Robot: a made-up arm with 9 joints. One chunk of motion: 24 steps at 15 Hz.
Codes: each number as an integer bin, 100 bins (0 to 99) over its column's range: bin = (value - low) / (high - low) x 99, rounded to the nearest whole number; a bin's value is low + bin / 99 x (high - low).
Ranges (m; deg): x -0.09..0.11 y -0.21..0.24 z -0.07..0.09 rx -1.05..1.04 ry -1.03..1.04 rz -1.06..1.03
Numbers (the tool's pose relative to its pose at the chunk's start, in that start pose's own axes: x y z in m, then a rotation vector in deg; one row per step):
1: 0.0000 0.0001 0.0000 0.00 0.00 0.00
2: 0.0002 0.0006 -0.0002 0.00 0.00 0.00
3: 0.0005 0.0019 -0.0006 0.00 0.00 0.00
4: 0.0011 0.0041 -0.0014 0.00 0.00 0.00
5: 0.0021 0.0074 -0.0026 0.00 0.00 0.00
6: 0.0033 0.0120 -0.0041 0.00 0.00 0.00
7: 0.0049 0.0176 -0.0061 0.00 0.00 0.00
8: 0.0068 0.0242 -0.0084 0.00 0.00 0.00
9: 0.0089 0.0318 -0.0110 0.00 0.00 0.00
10: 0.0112 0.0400 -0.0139 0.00 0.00 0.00
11: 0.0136 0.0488 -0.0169 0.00 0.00 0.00
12: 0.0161 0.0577 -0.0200 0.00 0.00 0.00
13: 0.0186 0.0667 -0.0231 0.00 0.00 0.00
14: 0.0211 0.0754 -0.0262 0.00 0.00 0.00
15: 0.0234 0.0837 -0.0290 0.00 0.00 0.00
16: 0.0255 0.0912 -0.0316 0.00 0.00 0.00
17: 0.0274 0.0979 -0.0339 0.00 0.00 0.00
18: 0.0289 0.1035 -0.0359 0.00 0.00 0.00
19: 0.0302 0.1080 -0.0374 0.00 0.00 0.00
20: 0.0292 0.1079 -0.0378 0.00 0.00 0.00
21: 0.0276 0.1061 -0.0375 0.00 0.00 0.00
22: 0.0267 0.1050 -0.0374 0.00 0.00 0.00
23: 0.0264 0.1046 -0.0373 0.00 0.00 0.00
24: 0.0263 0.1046 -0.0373 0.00 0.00 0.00
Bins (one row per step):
1: 45 46 43 50 49 50
2: 45 46 43 50 49 50
3: 45 47 43 50 49 50
4: 45 47 42 50 49 50
5: 46 48 42 50 49 50
6: 46 49 41 50 49 50
7: 47 50 40 50 49 50
8: 48 52 38 50 49 50
9: 49 53 37 50 49 50
10: 50 55 35 50 49 50
11: 51 57 33 50 49 50
12: 53 59 31 50 49 50
13: 54 61 29 50 49 50
14: 55 63 27 50 49 50
15: 56 65 25 50 49 50
16: 57 66 24 50 49 50
17: 58 68 22 50 49 50
18: 59 69 21 50 49 50
19: 59 70 20 50 49 50
20: 59 70 20 50 49 50
21: 58 70 20 50 49 50
22: 58 69 20 50 49 50
23: 58 69 20 50 49 50
24: 58 69 20 50 49 50

